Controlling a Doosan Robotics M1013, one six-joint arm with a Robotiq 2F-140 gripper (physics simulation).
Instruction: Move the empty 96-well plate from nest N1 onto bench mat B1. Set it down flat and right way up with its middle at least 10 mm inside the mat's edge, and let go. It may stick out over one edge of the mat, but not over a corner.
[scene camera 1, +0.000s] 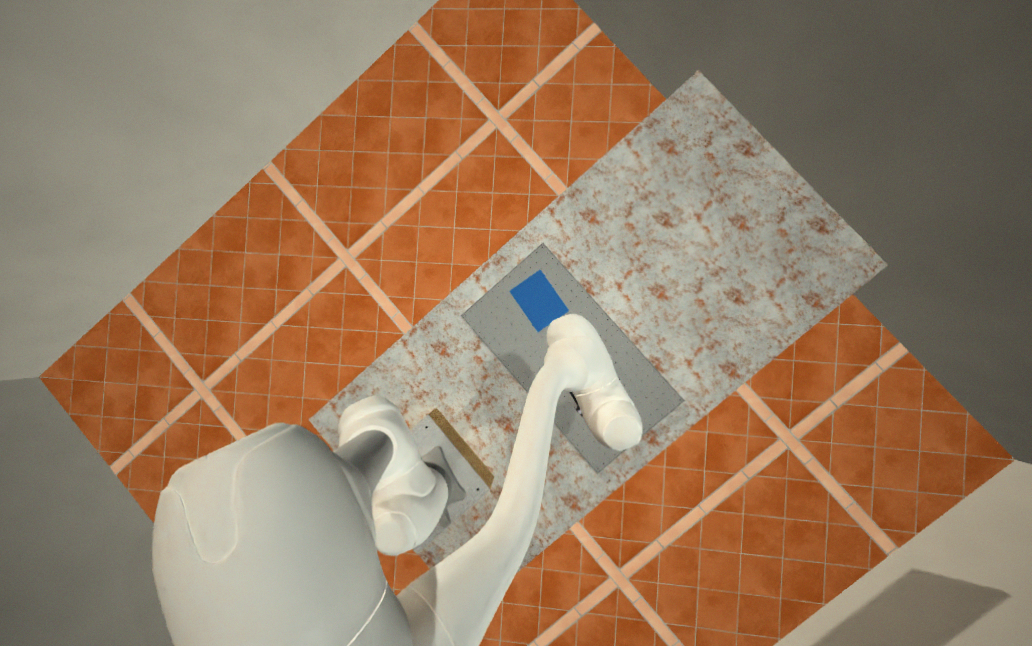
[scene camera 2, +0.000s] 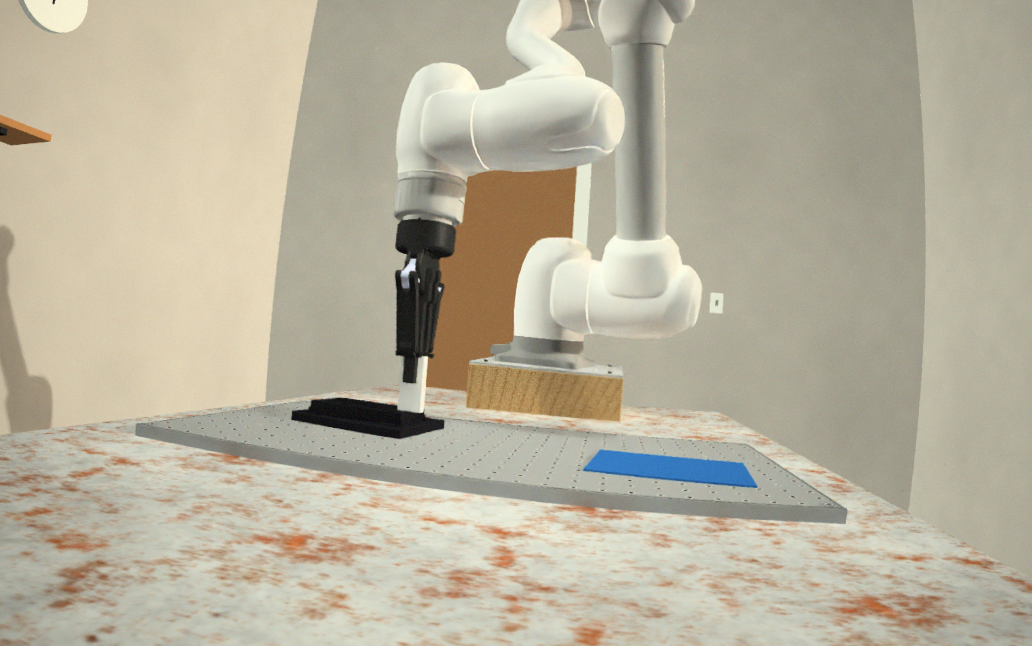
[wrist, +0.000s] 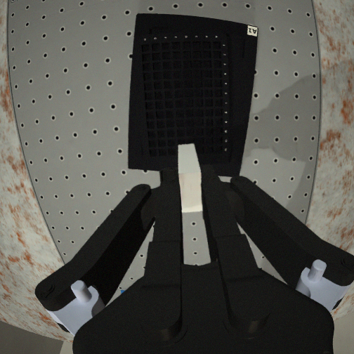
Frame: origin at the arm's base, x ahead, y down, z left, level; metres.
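Seen in the pictures: gripper, between the fingertips: (scene camera 2: 410, 411); arm's base, origin of its link: (scene camera 1: 428, 483) (scene camera 2: 546, 363).
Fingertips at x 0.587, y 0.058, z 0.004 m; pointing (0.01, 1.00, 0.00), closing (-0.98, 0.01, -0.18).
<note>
Pixels of each thing's middle, then the offset from my fingertips to it. Level surfaces: height alone.
- black 96-well plate, middle of its body: (scene camera 2: 368, 410) dx +0.009, dy +0.006, dz -0.057 m
- black nest N1, middle of its body: (scene camera 2: 369, 419) dx +0.002, dy +0.019, dz -0.060 m
- Bench mat B1, height of its surface: dy +0.024 m
- grey perforated board, height of its surface: dy +0.026 m
- speckled table, height of its surface: dy +0.039 m
The black 96-well plate (wrist: 185, 95) (scene camera 2: 350, 409) lies right way up in the black nest N1 (wrist: 245, 110) (scene camera 2: 357, 426), an A1 label at one corner. My gripper (wrist: 186, 158) (scene camera 2: 411, 373) is shut on a white block (wrist: 190, 192) (scene camera 2: 412, 396), which reaches down below the fingertips. Its lower end is over or just beside the near end of the plate and nest; whether it touches cannot be told. Bench mat B1 (scene camera 1: 539, 297) (scene camera 2: 670, 467) is a flat blue rectangle apart from the nest. The arm hides the nest in scene camera 1.
Nest and mat are both on a grey perforated board (scene camera 1: 639, 373) (scene camera 2: 502, 457) (wrist: 75, 100) on the speckled table (scene camera 1: 731, 228) (scene camera 2: 426, 563). The arm's base stands on a wooden block (scene camera 1: 460, 447) (scene camera 2: 544, 392) behind the board in scene camera 2.
</note>
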